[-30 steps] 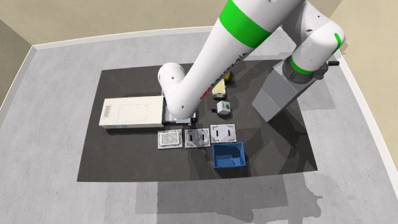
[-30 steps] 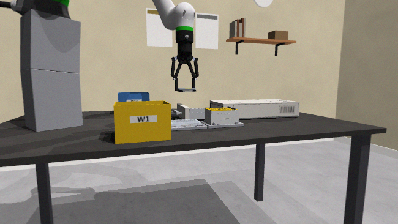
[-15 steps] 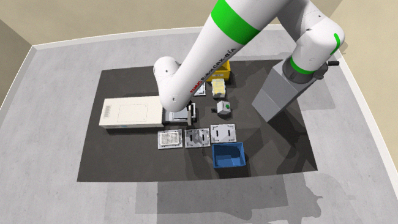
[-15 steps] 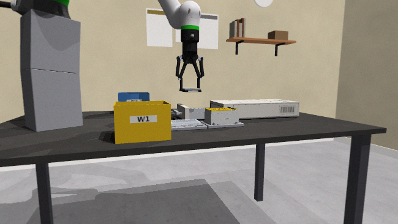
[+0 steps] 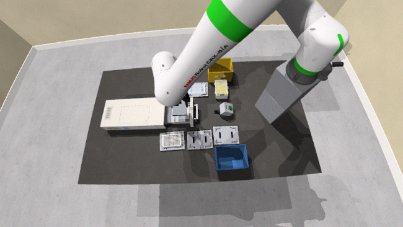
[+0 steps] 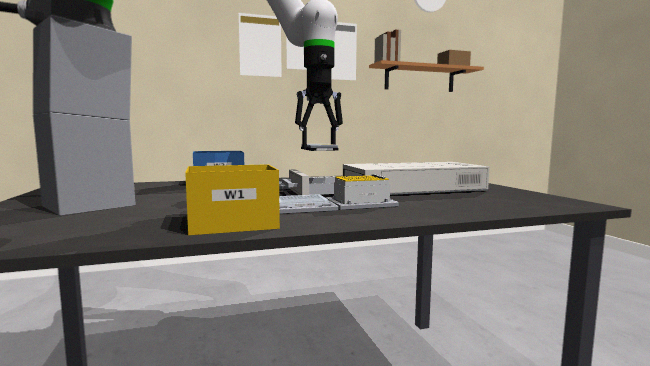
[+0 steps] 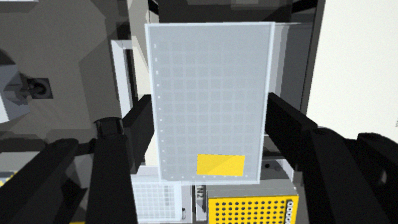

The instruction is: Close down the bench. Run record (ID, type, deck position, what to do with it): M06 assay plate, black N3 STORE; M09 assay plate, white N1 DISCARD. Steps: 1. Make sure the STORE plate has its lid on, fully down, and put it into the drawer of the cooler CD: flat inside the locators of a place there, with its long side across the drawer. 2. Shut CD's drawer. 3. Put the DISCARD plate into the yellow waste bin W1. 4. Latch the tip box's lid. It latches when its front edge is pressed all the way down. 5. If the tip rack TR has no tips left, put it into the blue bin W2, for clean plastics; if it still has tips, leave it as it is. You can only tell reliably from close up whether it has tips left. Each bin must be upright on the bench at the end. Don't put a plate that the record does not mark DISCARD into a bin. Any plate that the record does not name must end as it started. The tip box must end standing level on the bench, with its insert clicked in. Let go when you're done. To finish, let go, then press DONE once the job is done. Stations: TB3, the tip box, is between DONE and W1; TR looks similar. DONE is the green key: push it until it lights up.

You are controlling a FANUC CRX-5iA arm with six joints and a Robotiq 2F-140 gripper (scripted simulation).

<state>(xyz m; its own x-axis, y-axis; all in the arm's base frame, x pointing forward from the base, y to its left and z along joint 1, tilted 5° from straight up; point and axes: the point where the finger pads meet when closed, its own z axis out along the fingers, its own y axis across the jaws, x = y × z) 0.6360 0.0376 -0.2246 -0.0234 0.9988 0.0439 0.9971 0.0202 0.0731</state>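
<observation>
The drawer is 130 mm below my hand and 30 mm ahead of it. The rest, counted from my hand: white assay plate (190 mm to the left, 150 mm below, 60 mm ahead); then cooler CD (180 mm ahead, 130 mm below); then yellow tip rack TR (200 mm to the right, 110 mm below, 60 mm ahead).
</observation>
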